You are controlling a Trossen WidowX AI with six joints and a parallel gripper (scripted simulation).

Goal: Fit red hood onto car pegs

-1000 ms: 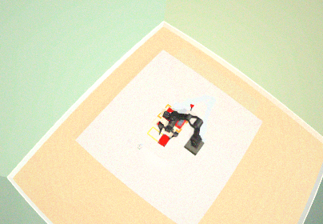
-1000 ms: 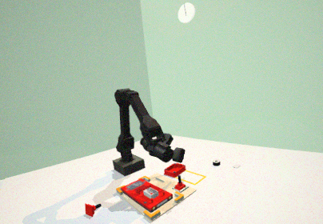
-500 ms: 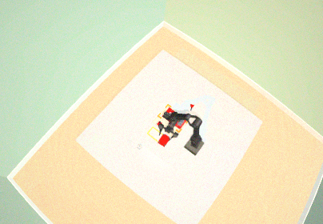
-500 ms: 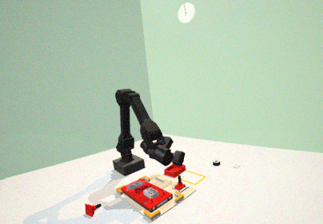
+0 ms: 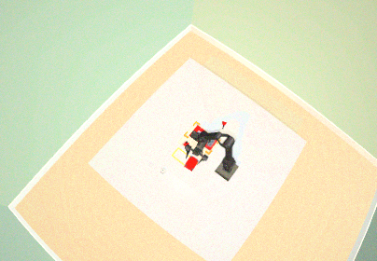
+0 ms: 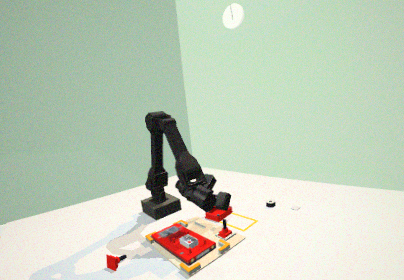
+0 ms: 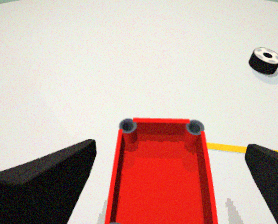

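My gripper tip is now 40 mm above the red hood and 10 mm to the left of it. Also, from my gripper tip: grey engine block (230 mm to the right, 60 mm ahead, 30 mm below).
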